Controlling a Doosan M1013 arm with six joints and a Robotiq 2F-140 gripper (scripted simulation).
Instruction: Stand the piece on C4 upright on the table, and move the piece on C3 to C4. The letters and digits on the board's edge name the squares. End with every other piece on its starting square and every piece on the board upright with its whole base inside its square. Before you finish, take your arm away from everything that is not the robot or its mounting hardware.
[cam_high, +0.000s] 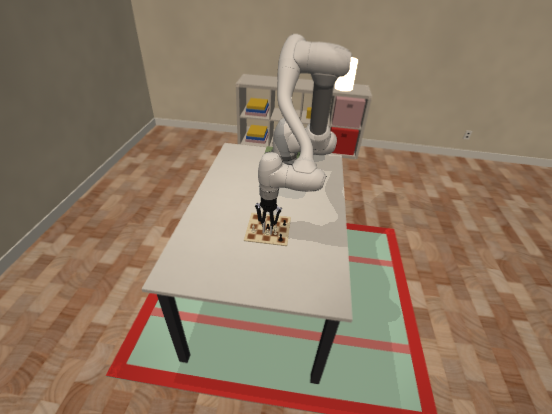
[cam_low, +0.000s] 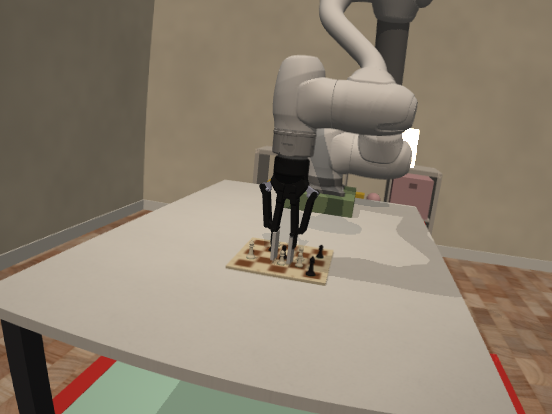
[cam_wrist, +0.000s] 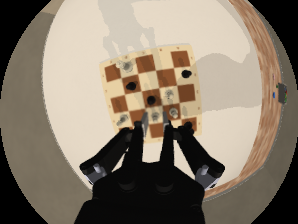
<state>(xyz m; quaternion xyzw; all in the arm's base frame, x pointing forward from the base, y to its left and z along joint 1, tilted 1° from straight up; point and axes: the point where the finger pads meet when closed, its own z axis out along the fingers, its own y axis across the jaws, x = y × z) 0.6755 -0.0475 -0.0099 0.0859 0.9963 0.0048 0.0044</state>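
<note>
Now: the chessboard 40 mm below my hand and 40 mm behind it. From my hand the other things lie so: black chess piece 70 mm to the left, 40 mm ahead, 20 mm below; then tall white piece 120 mm behind, 30 mm to the right, 20 mm below.
</note>
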